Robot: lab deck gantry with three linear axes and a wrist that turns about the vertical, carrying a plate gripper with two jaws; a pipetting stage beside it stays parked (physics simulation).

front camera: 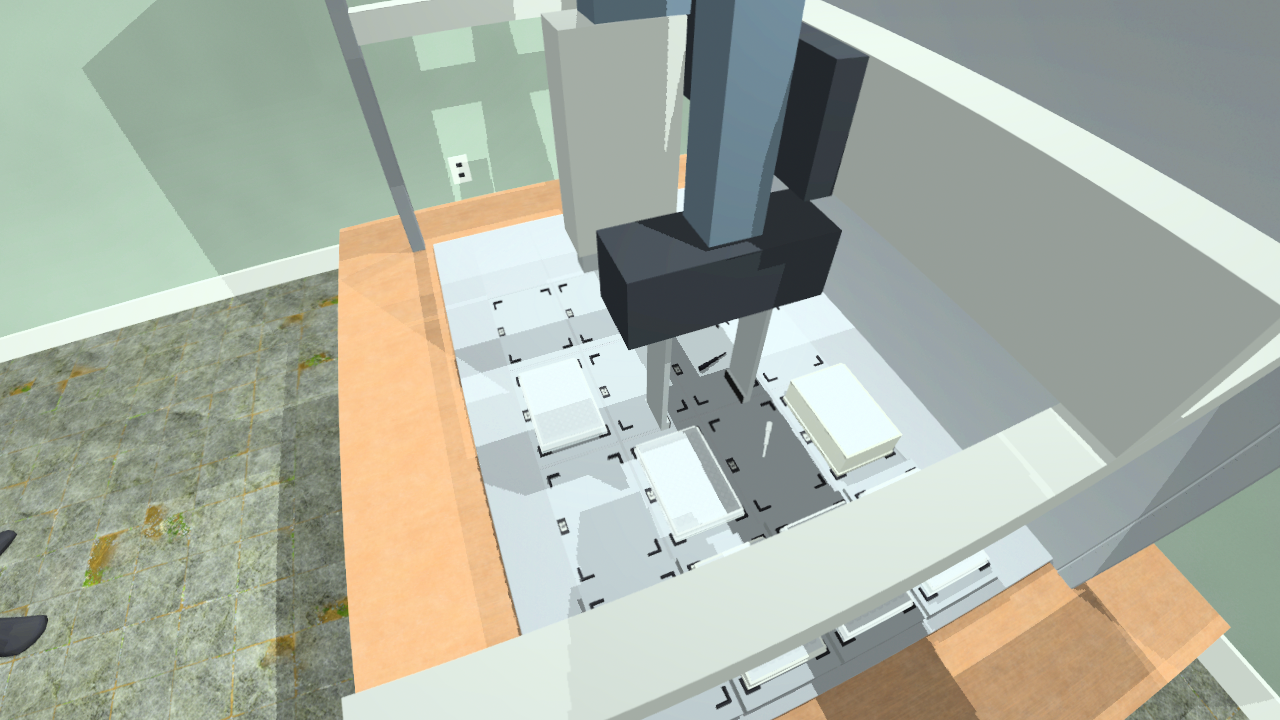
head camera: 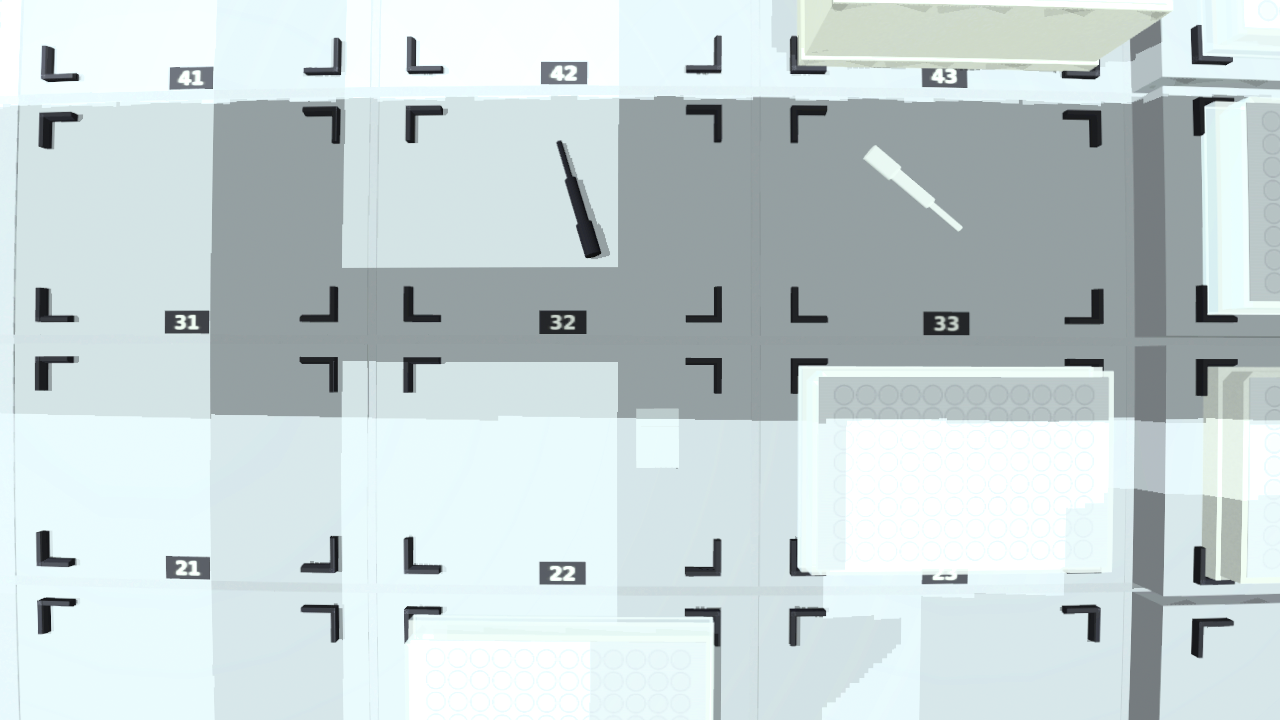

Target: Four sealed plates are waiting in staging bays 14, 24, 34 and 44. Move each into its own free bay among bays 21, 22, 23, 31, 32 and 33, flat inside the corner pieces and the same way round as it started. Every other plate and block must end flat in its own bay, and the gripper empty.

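Seen in the pictures: gripper, fingertip midpoint: (front camera: 698, 401); robot's base, origin of the base link: (front camera: 495, 304).
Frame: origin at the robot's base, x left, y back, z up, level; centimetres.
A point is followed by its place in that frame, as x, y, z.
My gripper (front camera: 701, 411) @[15.0, -39.2, 16.0] hangs over the middle of the deck, jaws down, apart and empty; the jaws do not show in the head view. A pale sealed plate (front camera: 687, 483) @[14.6, -40.0, 1.4] (head camera: 962, 492) @[14.2, -39.1, 1.4] sits in bay 23, looking flat within its corner pieces, though it partly hides them. In the head view, plates show at the right edge in bay 34 (head camera: 1224, 205) @[25.7, -49.4, 2.2], in bay 24 (head camera: 1235, 474) @[15.1, -49.4, 2.6] with tan edges, and in bay 44 (head camera: 1239, 26) @[32.6, -49.5, 2.9]. The visible part of bay 14 holds no plate. Bays 21, 22, 31, 32 and 33 hold no plate.
A tall cream block (front camera: 841, 419) @[34.8, -40.6, 4.2] (head camera: 975, 34) @[32.3, -39.2, 2.3] stands in bay 43. Another plate (front camera: 562, 402) @[4.4, -23.5, 1.4] (head camera: 554, 671) @[6.9, -22.7, 1.4] is in bay 12. A black pen-like tool (front camera: 712, 361) @[26.1, -23.6, 0.4] (head camera: 577, 201) @[26.1, -23.5, 0.6] lies in bay 32, a white one (front camera: 767, 438) @[26.8, -37.7, 0.5] (head camera: 911, 188) @[26.7, -37.5, 0.5] in bay 33. The front beam (front camera: 716, 617) @[2.3, -62.2, 40.0] hides some bays.
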